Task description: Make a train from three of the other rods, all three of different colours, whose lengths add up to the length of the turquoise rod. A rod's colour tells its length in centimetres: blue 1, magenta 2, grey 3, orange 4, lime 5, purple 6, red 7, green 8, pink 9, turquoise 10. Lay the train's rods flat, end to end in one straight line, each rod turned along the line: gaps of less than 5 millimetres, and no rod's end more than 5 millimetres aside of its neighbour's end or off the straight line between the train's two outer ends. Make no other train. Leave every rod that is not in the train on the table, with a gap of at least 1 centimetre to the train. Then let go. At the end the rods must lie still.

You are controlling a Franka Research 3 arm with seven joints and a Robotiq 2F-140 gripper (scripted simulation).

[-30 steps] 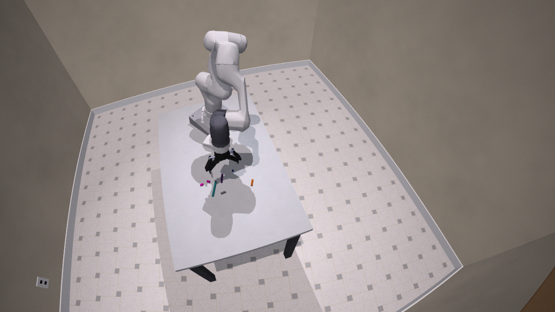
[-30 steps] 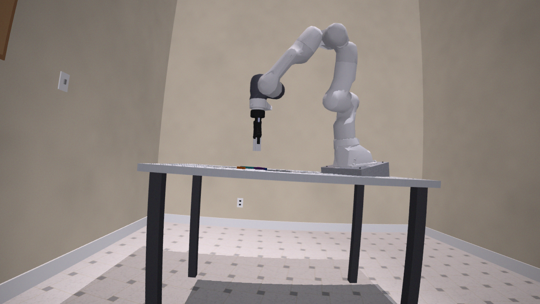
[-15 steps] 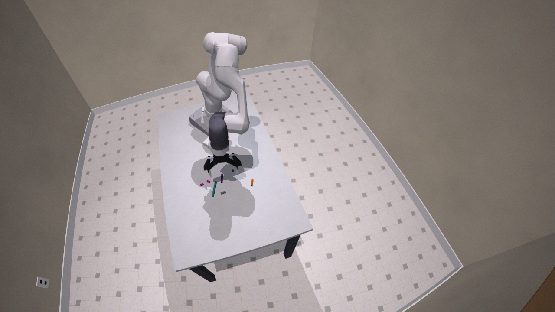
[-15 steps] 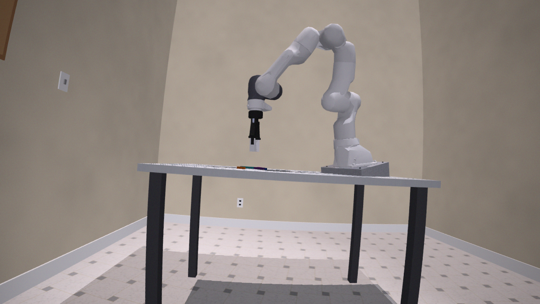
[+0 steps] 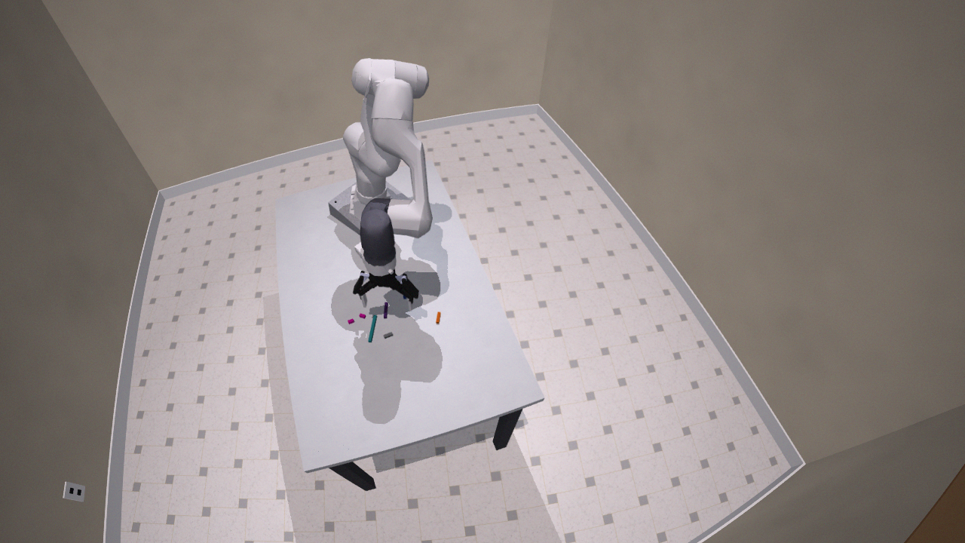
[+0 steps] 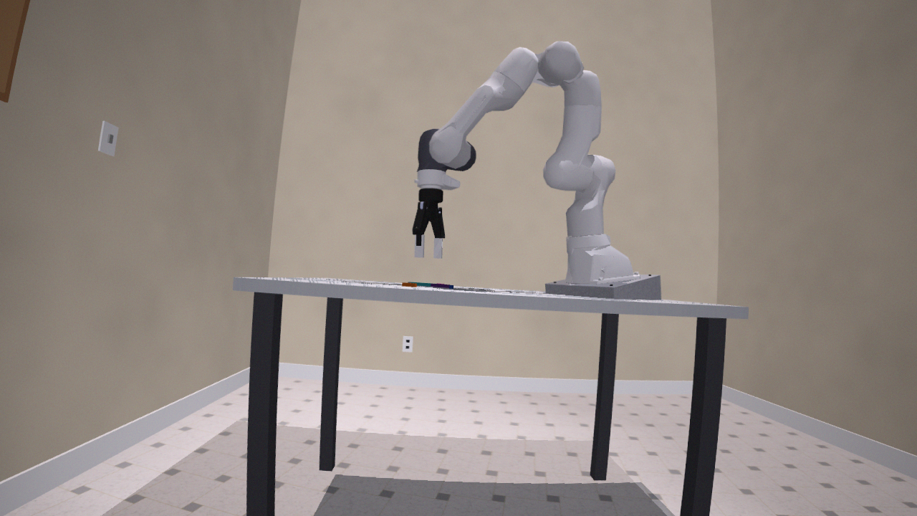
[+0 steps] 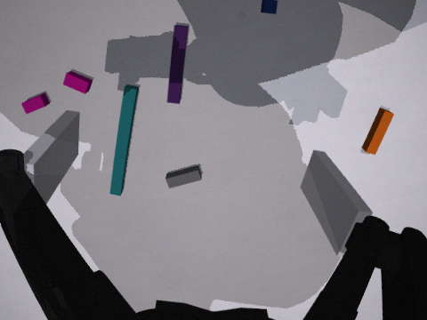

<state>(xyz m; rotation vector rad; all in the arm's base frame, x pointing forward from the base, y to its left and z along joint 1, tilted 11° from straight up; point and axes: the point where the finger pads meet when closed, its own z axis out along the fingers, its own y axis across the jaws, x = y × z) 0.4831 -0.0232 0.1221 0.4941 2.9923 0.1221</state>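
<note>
The grey rod lies 60 mm ahead of my hand, 20 mm to the right of it and 90 mm below it. The rest, counted from my hand: turquoise rod (20 mm ahead, 70 mm to the right, 90 mm below); then purple rod (40 mm behind, 10 mm to the right, 90 mm below); then blue rod (80 mm behind, 60 mm to the left, 90 mm below).
</note>
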